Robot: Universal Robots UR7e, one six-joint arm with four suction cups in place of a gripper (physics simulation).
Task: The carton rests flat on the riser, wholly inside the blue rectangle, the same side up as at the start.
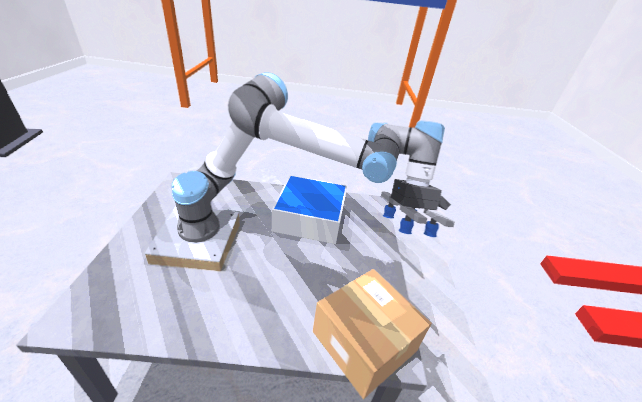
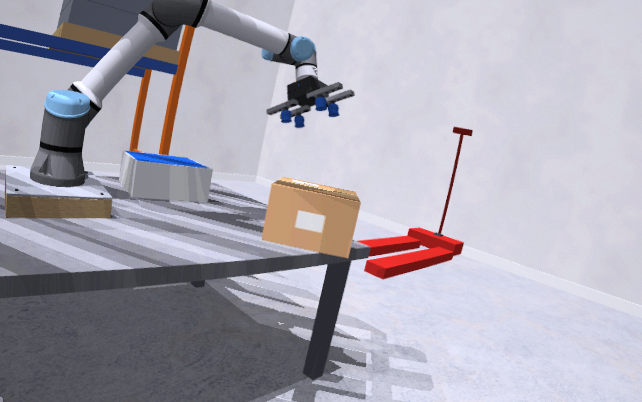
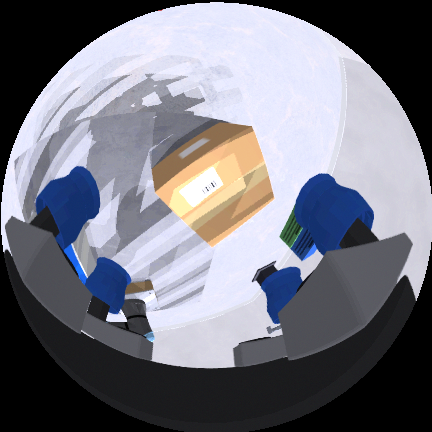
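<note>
The brown cardboard carton stands upright at the table's front right corner, with tape and a white label on its top and another label on a side. The riser is a pale box farther back on the table, and the blue rectangle covers most of its top, with nothing on it. My suction gripper hangs in the air, well above the carton and apart from it. Its four blue cups point down, touch nothing and hold nothing.
The grey table carries the arm's base plate at its left. A red forklike frame is beyond the table's right side. An orange-legged rack stands behind the table.
</note>
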